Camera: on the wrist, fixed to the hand. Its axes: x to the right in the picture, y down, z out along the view.
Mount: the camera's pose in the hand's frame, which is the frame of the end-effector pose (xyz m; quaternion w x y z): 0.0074 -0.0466 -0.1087 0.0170 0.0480 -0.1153 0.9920
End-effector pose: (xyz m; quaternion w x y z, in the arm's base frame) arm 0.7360 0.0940 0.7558 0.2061 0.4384 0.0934 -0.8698
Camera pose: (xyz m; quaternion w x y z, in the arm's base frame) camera 0.7903 0.1711 0.6840 0.8561 0.0097 -0.4988 0.1346
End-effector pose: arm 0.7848 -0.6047 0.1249 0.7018 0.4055 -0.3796 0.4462
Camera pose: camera 0.8492 -0.5164 0.0791 0.4939 0.2845 0.4682 -0.6752
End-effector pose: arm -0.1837 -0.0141 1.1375 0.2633 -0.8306 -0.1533 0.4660
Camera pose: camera -0.0874 -0.0045 1.2058 0.4356 0.0998 -0.8134 -0.3723
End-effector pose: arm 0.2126 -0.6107 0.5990 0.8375 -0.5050 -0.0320 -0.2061
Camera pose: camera 0.1850 -0.7253 0.5867 0.2393 -0.0239 0.3940 0.8871
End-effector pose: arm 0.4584 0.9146 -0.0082 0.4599 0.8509 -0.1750 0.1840
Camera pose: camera 0.4701 1.0298 0.0172 0.2357 0.1158 0.8913 -0.3696
